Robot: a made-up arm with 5 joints. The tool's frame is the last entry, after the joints.
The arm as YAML. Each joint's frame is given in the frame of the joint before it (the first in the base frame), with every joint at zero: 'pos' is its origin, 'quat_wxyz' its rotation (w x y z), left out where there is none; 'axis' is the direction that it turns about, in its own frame. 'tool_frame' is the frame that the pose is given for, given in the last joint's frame.
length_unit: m
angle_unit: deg
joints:
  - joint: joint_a
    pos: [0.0, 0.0, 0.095]
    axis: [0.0, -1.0, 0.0]
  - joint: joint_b
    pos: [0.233, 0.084, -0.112]
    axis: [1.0, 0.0, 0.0]
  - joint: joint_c
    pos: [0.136, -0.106, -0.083]
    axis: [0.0, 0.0, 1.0]
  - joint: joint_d
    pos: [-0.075, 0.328, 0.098]
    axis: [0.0, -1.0, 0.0]
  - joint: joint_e
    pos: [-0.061, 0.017, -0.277]
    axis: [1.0, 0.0, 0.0]
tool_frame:
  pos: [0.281, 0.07, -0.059]
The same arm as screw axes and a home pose.
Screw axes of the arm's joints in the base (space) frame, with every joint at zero. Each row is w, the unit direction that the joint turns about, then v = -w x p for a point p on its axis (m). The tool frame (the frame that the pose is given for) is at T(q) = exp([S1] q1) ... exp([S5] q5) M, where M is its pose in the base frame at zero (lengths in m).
S1: w 0 -1 0 v 0.0950 0.0000 0.0000
S2: w 1 0 0 v 0.0000 -0.0170 -0.0840
S3: w 0 0 1 v -0.0220 -0.3690 0.0000
S4: w 0 -1 0 v -0.0020 0.0000 -0.2940
S5: w 1 0 0 v 0.0000 -0.2790 -0.3230
M: xyz 0.5140 0.3930 -0.3380 (m) rpy 0.00 0.00 0.00 (deg, as in URDF)

